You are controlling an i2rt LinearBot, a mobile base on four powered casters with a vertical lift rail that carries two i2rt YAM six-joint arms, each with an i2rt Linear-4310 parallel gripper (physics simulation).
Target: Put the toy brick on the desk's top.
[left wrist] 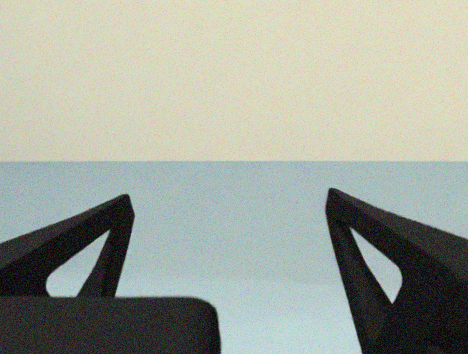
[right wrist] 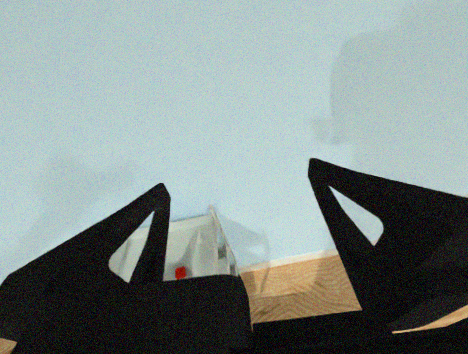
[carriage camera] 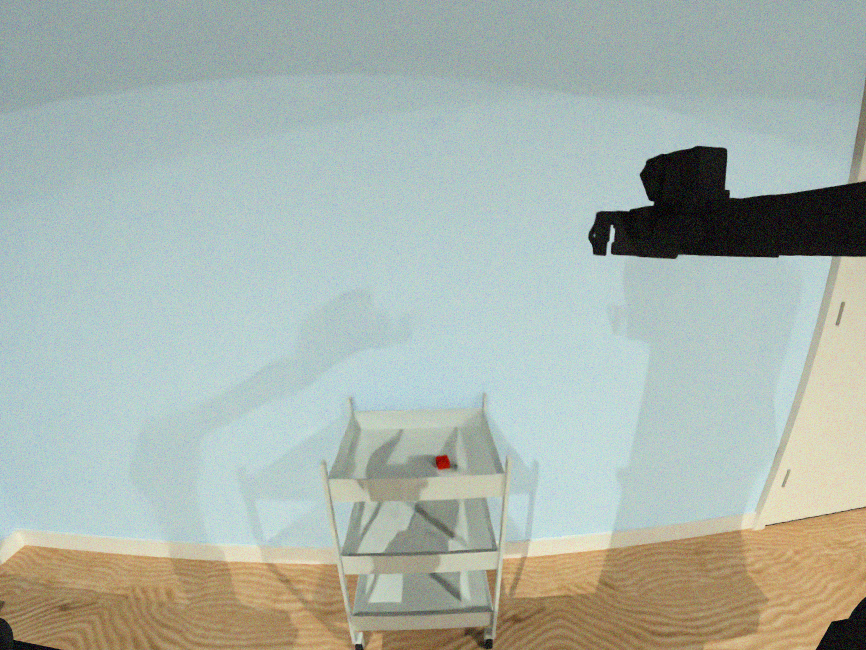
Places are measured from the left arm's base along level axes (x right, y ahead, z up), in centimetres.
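Pixels of known places: left gripper, fingertip midpoint: (left wrist: 228, 202); right gripper, fingertip midpoint: (right wrist: 236, 178) (carriage camera: 614, 236).
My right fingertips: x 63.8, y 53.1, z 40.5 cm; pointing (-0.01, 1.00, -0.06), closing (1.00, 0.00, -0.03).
Behind a point stands the place of what it marks.
A small red toy brick (carriage camera: 442, 461) {y 71.8, x 32.8, z -19.9 cm} (right wrist: 180, 272) {y 72.1, x 33.5, z -19.3 cm} lies in the top tray of a white three-tier cart (carriage camera: 416, 488) {y 59.3, x 26.3, z -18.3 cm}, right of the tray's middle in the carriage view. My right gripper (right wrist: 236, 178) {y 53.1, x 63.8, z 40.5 cm} is open and empty; in the carriage view the right arm reaches in from the right side, high above and to the right of the cart, well apart from the brick. My left gripper (left wrist: 228, 202) {y 4.7, x -0.8, z 43.3 cm} is open and empty, with wall behind its fingers. The desk does not show in these views.
The cart stands on the wood floor (carriage camera: 671, 580) {y 79.4, x 122.7, z -88.0 cm} close to the light blue wall (carriage camera: 209, 209) {y 92.2, x -35.4, z 50.2 cm}. A white door (carriage camera: 814, 419) {y 99.2, x 188.9, z -31.2 cm} is at the far right. Shadows of the arms and the cart fall on the wall. Dark parts show at both lower corners of the carriage view.
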